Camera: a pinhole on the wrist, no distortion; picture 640 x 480 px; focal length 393.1 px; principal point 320.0 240.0 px. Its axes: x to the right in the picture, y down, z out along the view. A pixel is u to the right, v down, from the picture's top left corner.
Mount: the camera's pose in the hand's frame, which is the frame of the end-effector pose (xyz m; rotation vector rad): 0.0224 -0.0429 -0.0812 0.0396 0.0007 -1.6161
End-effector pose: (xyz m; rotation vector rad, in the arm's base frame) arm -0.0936 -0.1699 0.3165 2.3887 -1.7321 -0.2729
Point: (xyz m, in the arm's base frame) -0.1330 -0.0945 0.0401
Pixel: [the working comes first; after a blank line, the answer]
In the camera's frame: 0.0080 -0.0848 0.3582

329 147
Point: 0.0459 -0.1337 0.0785
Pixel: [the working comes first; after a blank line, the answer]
In the camera's frame: 0.1486 0.0099 0.2789

529 254
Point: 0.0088 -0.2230 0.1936
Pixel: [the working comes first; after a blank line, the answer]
In the camera's frame: 0.0580 0.0719 0.1762

449 400
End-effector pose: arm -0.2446 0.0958 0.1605 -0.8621 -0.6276 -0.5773
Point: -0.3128 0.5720 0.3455
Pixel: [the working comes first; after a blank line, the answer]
In the camera's frame: -0.1658 -0.0298 0.5814

208 220
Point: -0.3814 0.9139 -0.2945
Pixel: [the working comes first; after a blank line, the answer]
In the camera's frame: -0.5951 -0.6185 0.5663

outside the picture
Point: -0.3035 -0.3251 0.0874
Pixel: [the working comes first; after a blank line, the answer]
In the camera's frame: 0.1897 -0.0254 -0.2818

behind the camera
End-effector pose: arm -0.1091 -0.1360 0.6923 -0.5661 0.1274 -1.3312
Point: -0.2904 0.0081 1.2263
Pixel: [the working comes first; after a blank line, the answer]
In the camera's frame: 0.3331 -0.0538 0.5230

570 200
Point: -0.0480 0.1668 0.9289
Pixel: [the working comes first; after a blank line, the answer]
In the camera's frame: -0.0260 -0.2290 0.4099

295 20
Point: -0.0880 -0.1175 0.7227
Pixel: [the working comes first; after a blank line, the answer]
In the camera's frame: -0.0517 -0.0269 0.1210

152 153
